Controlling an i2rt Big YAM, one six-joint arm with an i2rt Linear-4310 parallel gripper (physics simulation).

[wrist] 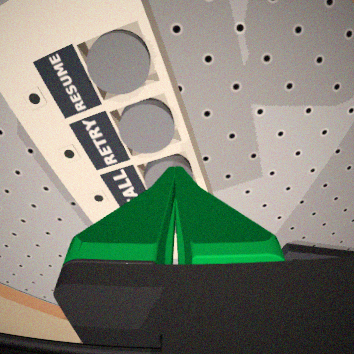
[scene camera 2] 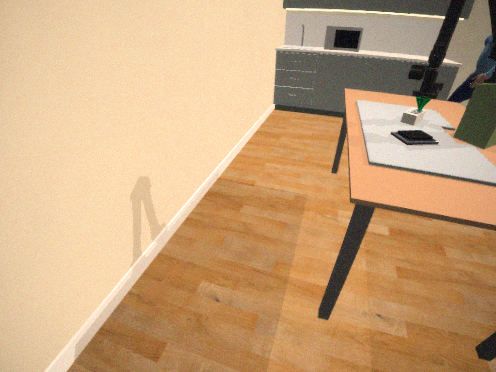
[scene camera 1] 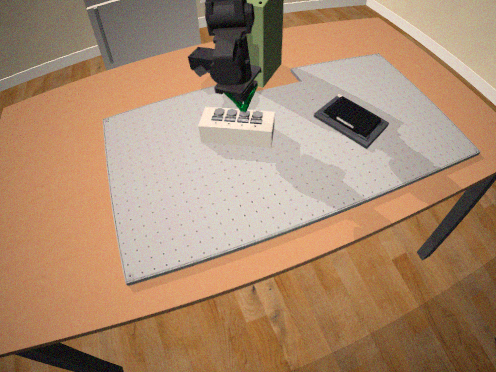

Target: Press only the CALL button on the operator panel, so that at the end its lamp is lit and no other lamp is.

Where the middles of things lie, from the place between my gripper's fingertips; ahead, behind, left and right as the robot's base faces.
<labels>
Right now my hand is 1 cm above the CALL button [wrist: 153,169]. Also, from my hand: black tray-like device [scene camera 1: 354,117]: 25 cm to the left, 12 cm ahead, 4 cm below; then operator panel [wrist: 74,124]: 3 cm below, 2 cm to the right, 1 cm ahead.
</labels>
